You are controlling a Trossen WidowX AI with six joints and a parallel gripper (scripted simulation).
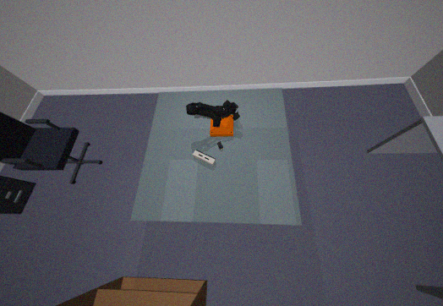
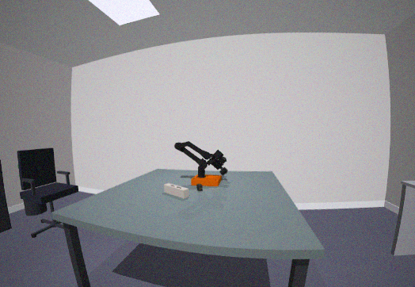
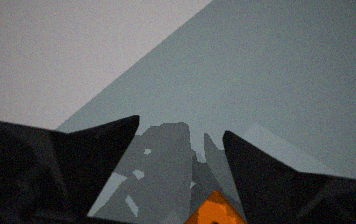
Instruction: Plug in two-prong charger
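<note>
Now: the black two-prong charger 40 cm ahead of my gripper tip, 8 cm to the right of it and 5 cm below it.
</note>
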